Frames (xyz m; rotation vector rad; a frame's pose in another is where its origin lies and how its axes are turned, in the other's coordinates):
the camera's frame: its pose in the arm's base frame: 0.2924 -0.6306 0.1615 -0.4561 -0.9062 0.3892
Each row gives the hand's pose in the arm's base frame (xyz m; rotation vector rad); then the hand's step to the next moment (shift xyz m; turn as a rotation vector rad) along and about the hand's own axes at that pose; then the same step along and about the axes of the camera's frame.
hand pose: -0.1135 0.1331 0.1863 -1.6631 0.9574 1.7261
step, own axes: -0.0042 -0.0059 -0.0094 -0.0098 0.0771 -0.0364
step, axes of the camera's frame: 0.0065 -0.0064 -0.0075 -0.0463 -0.0672 0.0265
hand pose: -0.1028 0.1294 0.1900 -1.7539 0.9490 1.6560
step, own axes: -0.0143 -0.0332 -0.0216 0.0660 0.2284 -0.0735
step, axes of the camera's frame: 0.0335 -0.0083 -0.0241 -0.2057 -0.1319 0.0471
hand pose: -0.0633 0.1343 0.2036 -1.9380 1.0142 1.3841
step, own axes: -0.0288 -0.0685 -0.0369 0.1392 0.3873 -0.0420
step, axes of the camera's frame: 0.0745 -0.0155 -0.0331 -0.3763 -0.1427 0.0960
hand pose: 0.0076 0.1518 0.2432 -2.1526 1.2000 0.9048
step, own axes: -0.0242 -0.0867 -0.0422 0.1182 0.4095 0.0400
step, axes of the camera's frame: 0.0930 -0.0187 -0.0299 -0.4025 -0.0663 0.1299
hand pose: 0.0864 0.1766 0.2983 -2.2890 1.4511 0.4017
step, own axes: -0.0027 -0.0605 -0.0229 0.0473 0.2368 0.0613
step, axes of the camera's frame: 0.0588 -0.0121 -0.0244 -0.2367 0.0050 0.0776
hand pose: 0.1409 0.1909 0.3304 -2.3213 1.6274 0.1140
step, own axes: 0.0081 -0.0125 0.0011 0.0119 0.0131 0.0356
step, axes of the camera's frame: 0.0063 -0.0043 -0.0129 -0.0304 0.0176 -0.0186
